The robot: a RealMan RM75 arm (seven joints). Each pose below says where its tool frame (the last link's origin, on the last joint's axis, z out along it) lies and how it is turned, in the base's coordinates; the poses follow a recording.
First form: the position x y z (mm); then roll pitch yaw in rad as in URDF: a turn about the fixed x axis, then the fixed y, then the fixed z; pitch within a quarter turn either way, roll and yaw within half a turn.
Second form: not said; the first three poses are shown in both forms.
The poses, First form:
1: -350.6, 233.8, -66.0, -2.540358, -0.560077, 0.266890
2: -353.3, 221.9, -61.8, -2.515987, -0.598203, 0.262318
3: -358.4, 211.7, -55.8, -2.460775, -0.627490, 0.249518
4: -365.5, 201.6, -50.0, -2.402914, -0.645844, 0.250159
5: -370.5, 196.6, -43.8, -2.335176, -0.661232, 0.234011
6: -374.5, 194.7, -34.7, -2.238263, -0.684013, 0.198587
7: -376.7, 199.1, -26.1, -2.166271, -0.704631, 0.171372
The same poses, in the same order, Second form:
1: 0.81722, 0.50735, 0.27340, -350.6; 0.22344, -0.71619, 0.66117, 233.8; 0.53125, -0.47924, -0.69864, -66.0; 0, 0, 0, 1
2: 0.79808, 0.52870, 0.28903, -353.3; 0.21429, -0.69736, 0.68394, 221.9; 0.56316, -0.48390, -0.66985, -61.8; 0, 0, 0, 1
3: 0.78443, 0.54999, 0.28666, -358.4; 0.19990, -0.66174, 0.72259, 211.7; 0.58711, -0.50952, -0.62903, -55.8; 0, 0, 0, 1
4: 0.77373, 0.57567, 0.26446, -365.5; 0.19770, -0.61602, 0.76252, 201.6; 0.60187, -0.53770, -0.59045, -50.0; 0, 0, 0, 1
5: 0.76772, 0.59166, 0.24605, -370.5; 0.18301, -0.57044, 0.80069, 196.6; 0.61409, -0.56968, -0.54622, -43.8; 0, 0, 0, 1
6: 0.75981, 0.60866, 0.22852, -374.5; 0.15290, -0.50892, 0.84712, 194.7; 0.63191, -0.60871, -0.47975, -34.7; 0, 0, 0, 1
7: 0.75069, 0.62406, 0.21682, -376.7; 0.12992, -0.46123, 0.87771, 199.1; 0.64775, -0.63072, -0.42732, -26.1; 0, 0, 0, 1
